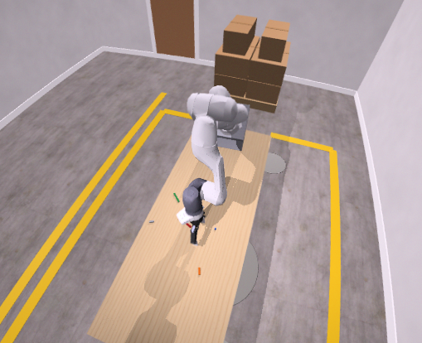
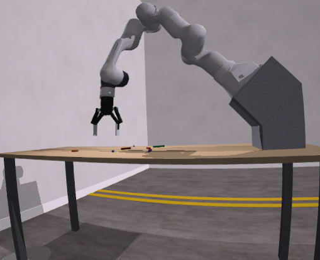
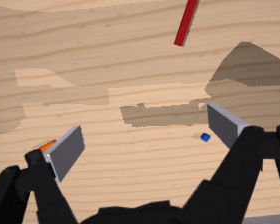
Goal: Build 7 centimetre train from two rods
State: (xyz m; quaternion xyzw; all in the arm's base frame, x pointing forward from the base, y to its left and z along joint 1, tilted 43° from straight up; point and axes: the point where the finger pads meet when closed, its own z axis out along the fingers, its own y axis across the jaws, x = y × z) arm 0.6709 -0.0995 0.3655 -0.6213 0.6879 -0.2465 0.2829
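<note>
My hand is 90 mm to the right of the small blue rod, 90 mm above it and 70 mm past it. From my hand the other things lie so: purple rod: 270 mm behind, 110 mm to the left, 90 mm below; then red rod: 90 mm to the right, 90 mm below, 90 mm behind; then grey rod: 320 mm to the right, 90 mm below, 90 mm behind.
</note>
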